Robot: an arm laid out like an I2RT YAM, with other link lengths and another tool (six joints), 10 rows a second.
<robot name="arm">
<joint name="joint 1" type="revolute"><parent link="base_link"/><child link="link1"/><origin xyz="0 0 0.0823"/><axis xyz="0 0 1"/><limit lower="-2.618" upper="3.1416"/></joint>
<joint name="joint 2" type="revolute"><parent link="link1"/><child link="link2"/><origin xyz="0.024 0.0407 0.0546" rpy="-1.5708 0 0"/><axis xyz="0 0 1"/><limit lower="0" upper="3.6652"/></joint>
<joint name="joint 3" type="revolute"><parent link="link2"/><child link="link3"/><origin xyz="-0.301 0 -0.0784" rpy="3.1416 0 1.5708"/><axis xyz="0 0 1"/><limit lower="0" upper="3.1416"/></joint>
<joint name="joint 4" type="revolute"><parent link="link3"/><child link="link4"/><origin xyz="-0.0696 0.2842 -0.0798"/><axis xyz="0 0 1"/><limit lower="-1.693" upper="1.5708"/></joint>
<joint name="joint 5" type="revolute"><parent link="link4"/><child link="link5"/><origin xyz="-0.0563 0.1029 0.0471" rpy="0 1.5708 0"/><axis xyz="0 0 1"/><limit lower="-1.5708" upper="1.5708"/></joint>
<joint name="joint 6" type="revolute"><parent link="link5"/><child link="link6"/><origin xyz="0 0.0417 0.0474" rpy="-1.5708 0 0"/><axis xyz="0 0 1"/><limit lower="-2.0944" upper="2.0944"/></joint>
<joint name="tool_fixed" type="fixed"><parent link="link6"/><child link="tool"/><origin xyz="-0.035 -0.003 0.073" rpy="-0.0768 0 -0.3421"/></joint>
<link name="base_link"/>
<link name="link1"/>
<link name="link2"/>
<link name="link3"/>
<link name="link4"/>
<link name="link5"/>
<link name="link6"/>
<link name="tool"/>
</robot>
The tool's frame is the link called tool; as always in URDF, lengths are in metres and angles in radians.
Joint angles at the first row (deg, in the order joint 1, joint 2, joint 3, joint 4, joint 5, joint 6):
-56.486 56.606 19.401 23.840 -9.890 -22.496
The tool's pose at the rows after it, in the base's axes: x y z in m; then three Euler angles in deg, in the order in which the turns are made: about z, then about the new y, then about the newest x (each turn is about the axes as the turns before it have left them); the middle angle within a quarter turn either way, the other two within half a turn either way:
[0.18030, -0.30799, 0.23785, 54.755, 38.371, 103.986]
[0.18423, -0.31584, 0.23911, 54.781, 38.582, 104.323]
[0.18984, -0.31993, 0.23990, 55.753, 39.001, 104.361]
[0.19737, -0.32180, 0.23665, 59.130, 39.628, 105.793]
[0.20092, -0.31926, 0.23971, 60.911, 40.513, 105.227]
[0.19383, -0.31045, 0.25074, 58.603, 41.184, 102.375]
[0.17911, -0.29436, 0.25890, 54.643, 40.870, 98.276]
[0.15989, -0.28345, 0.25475, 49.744, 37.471, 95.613]
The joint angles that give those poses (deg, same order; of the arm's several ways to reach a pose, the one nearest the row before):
-56.536 59.428 21.095 23.820 -9.331 -22.642
-56.668 61.801 22.559 24.516 -9.208 -22.916
-56.526 63.524 23.459 25.368 -9.886 -23.516
-56.409 65.152 24.277 25.110 -11.887 -25.150
-56.377 64.856 24.226 25.387 -13.763 -26.322
-56.426 60.996 22.864 25.225 -13.466 -25.875
-56.688 54.459 19.602 25.061 -12.776 -24.156
-57.786 48.905 16.084 24.731 -11.289 -19.889

